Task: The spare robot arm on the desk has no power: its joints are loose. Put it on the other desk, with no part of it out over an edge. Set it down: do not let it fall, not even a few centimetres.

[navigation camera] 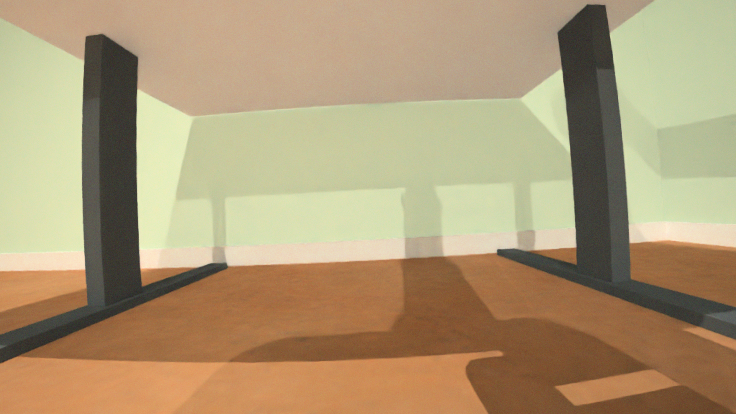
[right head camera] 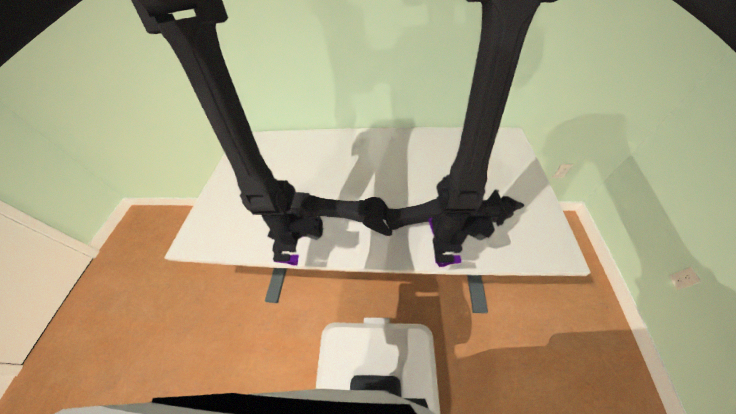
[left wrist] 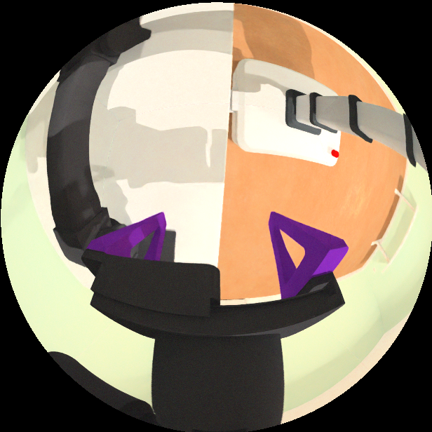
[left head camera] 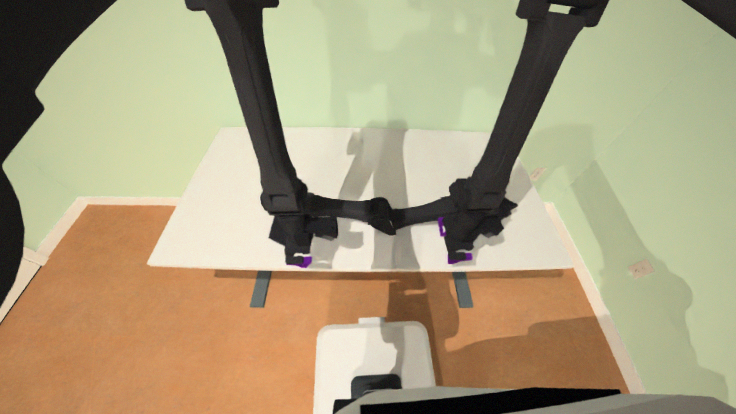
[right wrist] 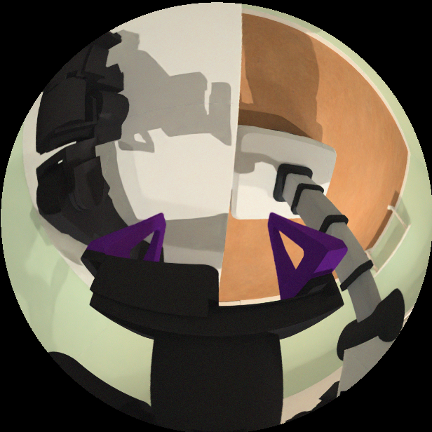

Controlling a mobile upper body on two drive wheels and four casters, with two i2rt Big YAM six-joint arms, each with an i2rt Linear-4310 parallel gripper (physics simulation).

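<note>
The black spare arm (left head camera: 342, 207) (right head camera: 334, 207) (left wrist: 70, 140) (right wrist: 65, 115) lies lengthwise on the white desk (left head camera: 195, 236) (right head camera: 205, 231) (left wrist: 200, 240) (right wrist: 185, 175), bent at a joint near its middle. My left gripper (left head camera: 298, 247) (right head camera: 286, 248) (left wrist: 217, 217) is open, near the left end of the spare arm, which it partly hides. My right gripper (left head camera: 450, 242) (right head camera: 441, 243) (right wrist: 216, 218) is open, near the spare arm's right part. In both wrist views one finger is over the desk beside the spare arm and the other over the floor side. Both grippers are empty. A second desk is not seen.
My white base (left head camera: 329, 355) (right head camera: 331, 355) (left wrist: 250, 130) (right wrist: 250, 200) stands before the desk's front edge. Dark desk legs (navigation camera: 115, 169) (navigation camera: 594, 154) rise from floor feet. Green walls stand behind and at the right; a pale door (right head camera: 41, 288) is at the left.
</note>
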